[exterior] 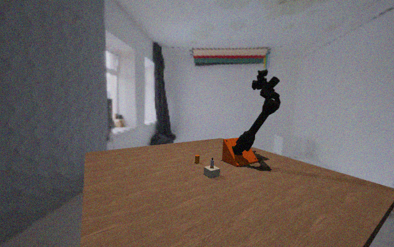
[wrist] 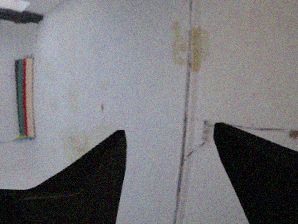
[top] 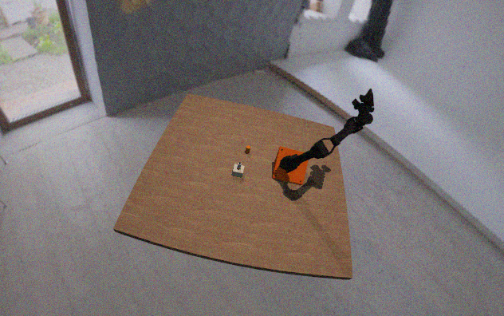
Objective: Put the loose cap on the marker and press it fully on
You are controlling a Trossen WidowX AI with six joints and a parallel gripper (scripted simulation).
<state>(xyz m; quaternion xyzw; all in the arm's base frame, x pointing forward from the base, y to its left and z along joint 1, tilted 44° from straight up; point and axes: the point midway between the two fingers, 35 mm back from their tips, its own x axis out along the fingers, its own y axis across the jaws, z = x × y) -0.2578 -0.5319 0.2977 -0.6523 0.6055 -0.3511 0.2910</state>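
My gripper tip is now 630 mm above the orange-brown cap, 580 mm short of it and 130 mm to the right of it. The rest, counted from my gripper tip: pale holder block 630 mm below, 590 mm ahead, 330 mm to the left.
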